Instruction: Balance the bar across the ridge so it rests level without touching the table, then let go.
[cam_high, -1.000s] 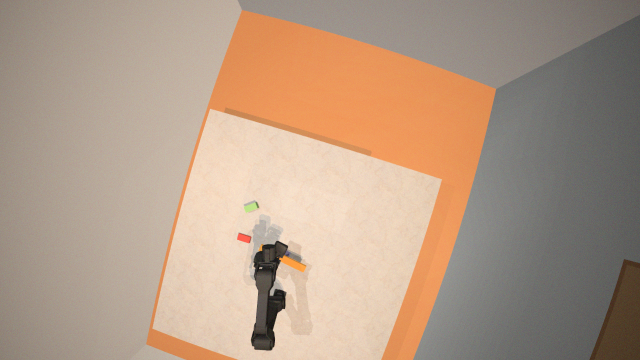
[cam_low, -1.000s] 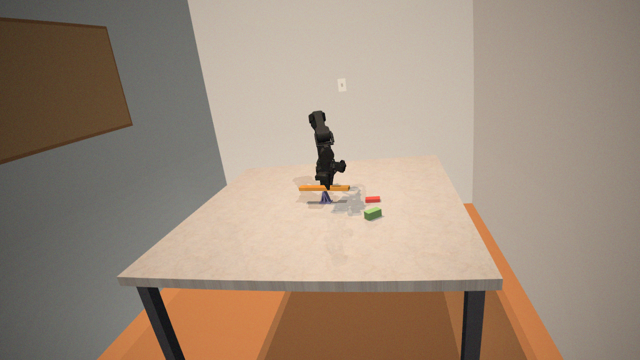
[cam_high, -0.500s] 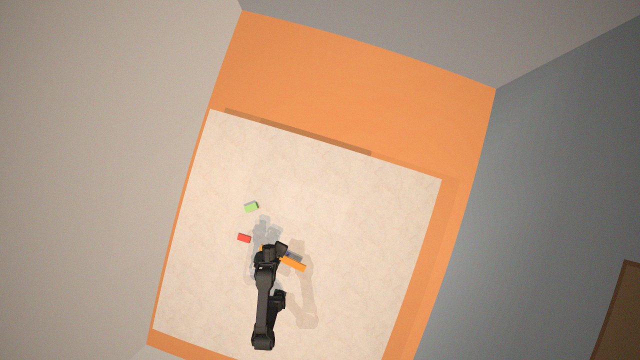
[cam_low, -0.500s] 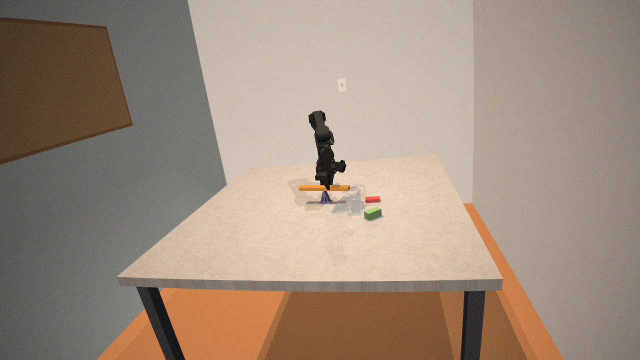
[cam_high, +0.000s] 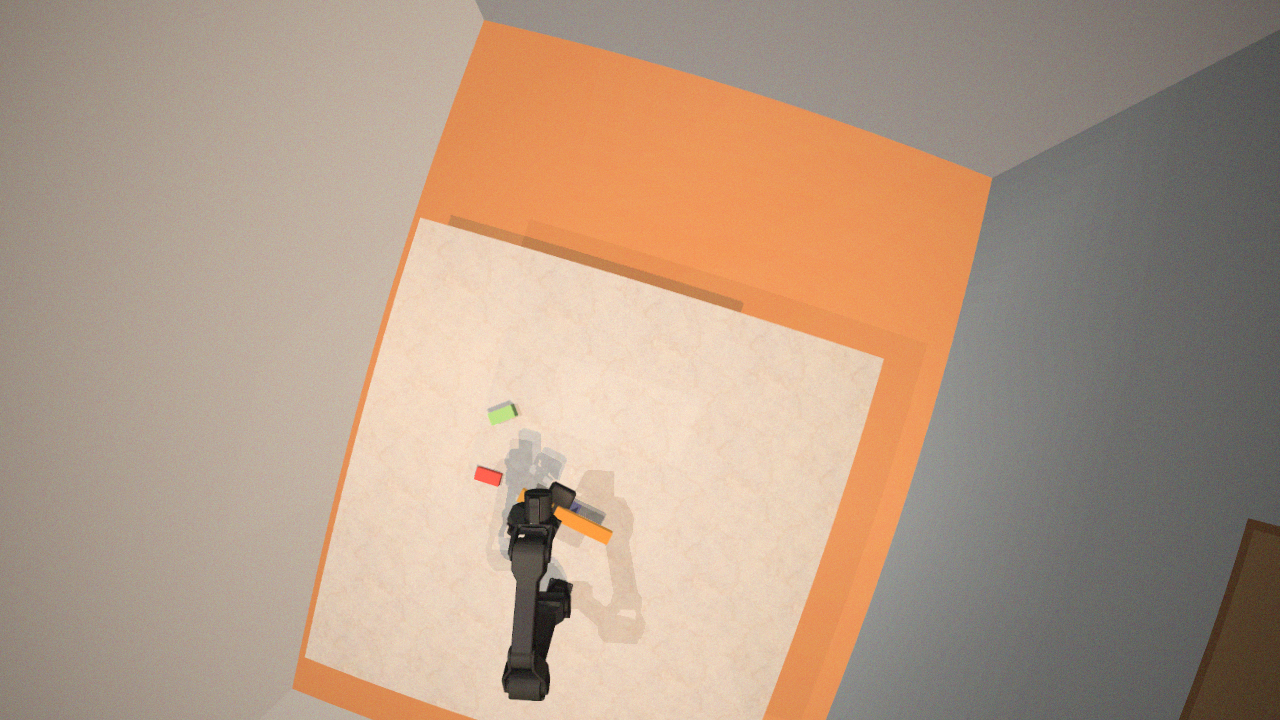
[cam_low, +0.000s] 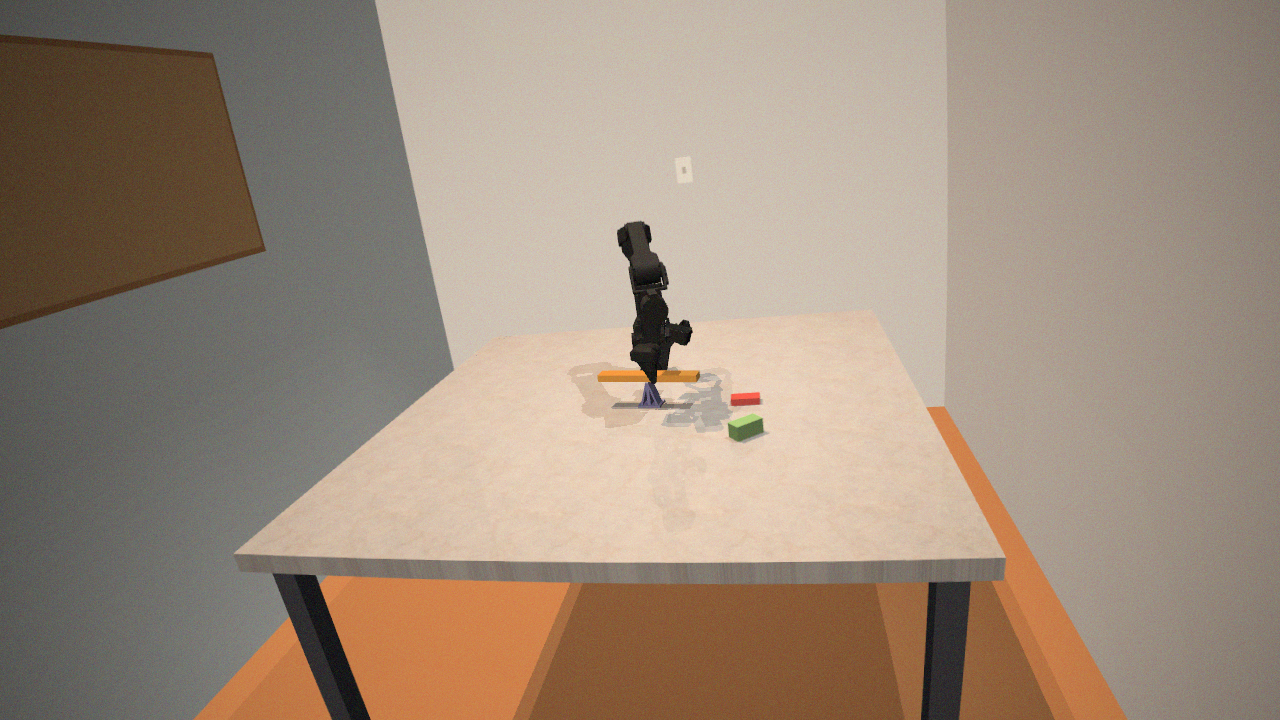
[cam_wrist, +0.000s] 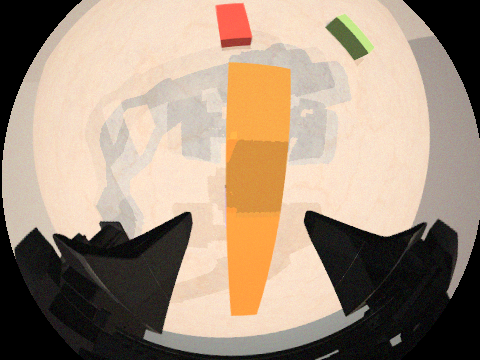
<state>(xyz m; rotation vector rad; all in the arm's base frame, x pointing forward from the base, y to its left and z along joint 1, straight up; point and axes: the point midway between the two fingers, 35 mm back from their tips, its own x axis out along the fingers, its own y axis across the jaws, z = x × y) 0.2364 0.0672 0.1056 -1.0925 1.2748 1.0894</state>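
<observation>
My gripper tip is now 30 mm to the left of the long orange bar. The rest, counted from my gripper tip: green block (200 mm to the left, 180 mm ahead, 50 mm below); then red block (200 mm to the left, 60 mm below, 10 mm ahead).
</observation>
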